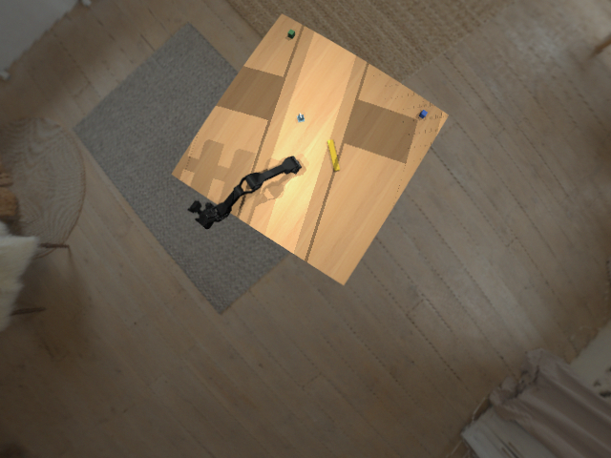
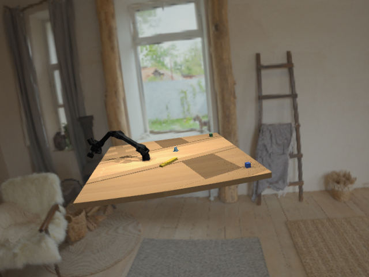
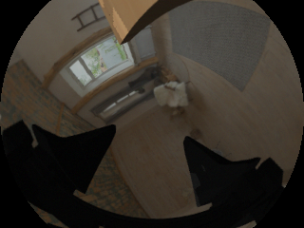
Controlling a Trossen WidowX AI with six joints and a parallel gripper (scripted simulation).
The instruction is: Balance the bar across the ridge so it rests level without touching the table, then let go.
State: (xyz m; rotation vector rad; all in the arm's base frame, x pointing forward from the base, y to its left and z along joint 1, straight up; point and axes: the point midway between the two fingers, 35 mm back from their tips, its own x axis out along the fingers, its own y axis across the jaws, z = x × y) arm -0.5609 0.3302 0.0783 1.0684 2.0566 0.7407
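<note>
Now: the yellow bar 77 cm ahead of my gripper tip, 52 cm to the right of it and 6 cm below it. Round my gripper tip: blue cube: 132 cm ahead, 86 cm to the right, 5 cm below; green cube: 132 cm ahead, 14 cm to the left, 5 cm below.
</note>
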